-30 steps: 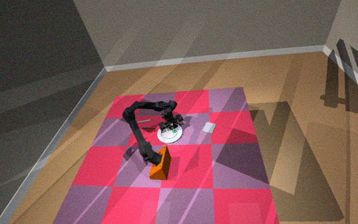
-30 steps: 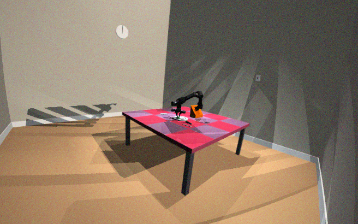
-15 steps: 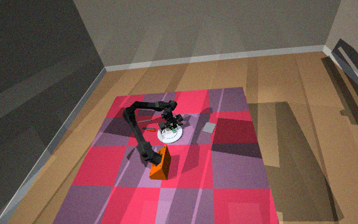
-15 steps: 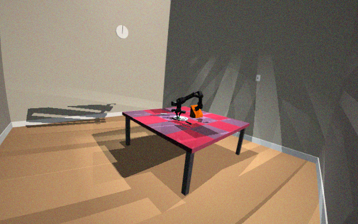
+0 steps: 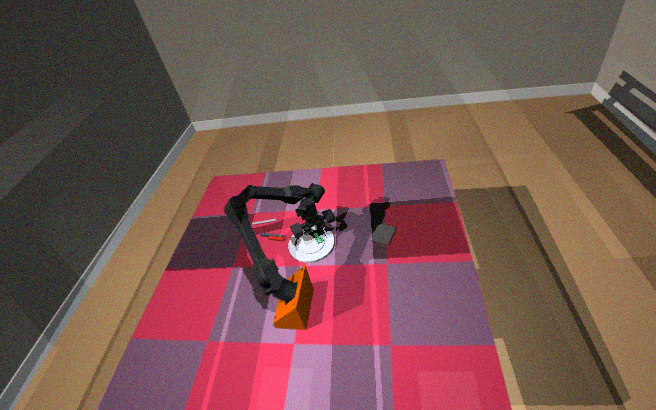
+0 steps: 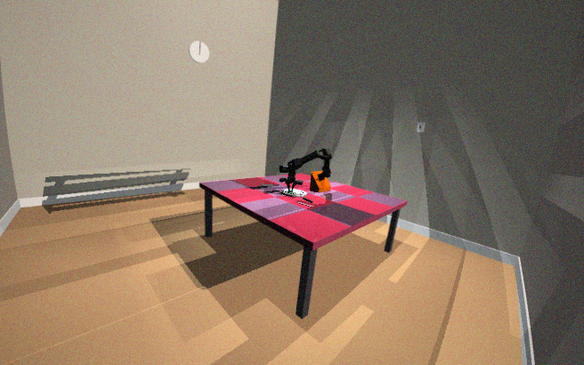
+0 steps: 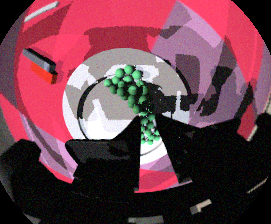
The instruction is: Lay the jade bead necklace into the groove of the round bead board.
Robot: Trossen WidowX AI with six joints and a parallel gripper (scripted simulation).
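Right now the round white bead board is 3 cm behind my gripper tip, 2 cm to the left of it and 1 cm below it. Also, from my gripper tip: red-handled tool 20 cm to the left, 2 cm ahead, 1 cm below; then flat grey pad 29 cm to the right, 1 cm below; then thin white rod 27 cm to the left, 12 cm ahead, 1 cm below.
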